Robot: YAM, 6 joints.
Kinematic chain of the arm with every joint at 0, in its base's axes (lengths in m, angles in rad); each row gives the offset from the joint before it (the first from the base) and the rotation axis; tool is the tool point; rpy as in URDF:
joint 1: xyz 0 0 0.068 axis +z
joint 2: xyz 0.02 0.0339 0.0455 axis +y
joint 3: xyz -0.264 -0.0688 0 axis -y
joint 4: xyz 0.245 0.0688 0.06 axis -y
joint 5: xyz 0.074 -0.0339 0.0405 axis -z
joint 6: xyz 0.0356 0 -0.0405 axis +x
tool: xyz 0 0 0 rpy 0 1.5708 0
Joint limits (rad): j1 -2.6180..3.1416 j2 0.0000..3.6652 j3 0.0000..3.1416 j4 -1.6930..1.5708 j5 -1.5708..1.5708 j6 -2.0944..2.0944
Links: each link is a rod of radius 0.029 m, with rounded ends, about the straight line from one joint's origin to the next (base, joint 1, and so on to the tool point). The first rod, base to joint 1, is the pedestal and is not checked.
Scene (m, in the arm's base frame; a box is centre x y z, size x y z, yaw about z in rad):
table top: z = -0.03
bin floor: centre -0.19 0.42 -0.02 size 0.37 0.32 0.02 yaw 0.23
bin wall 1: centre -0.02 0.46 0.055 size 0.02 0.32 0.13 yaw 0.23
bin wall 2: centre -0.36 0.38 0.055 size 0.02 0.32 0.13 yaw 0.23
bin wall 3: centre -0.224 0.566 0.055 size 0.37 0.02 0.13 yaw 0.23
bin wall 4: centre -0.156 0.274 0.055 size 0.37 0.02 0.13 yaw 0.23
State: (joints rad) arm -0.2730 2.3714 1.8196 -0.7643 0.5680 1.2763
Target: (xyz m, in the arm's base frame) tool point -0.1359 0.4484 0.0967
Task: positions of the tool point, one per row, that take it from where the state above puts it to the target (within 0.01 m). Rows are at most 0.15 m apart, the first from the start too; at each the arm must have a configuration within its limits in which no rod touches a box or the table.
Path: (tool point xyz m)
1: 0.4764 -0.0195 0.1334
2: 0.4643 0.1094 0.1475
3: 0.4175 0.2301 0.1617
4: 0.3397 0.3334 0.1760
5: 0.2369 0.4115 0.1901
6: 0.1172 0.4584 0.2044
7: -0.0104 0.4710 0.2186
8: -0.1359 0.4484 0.2327
9: -0.1359 0.4484 0.0967

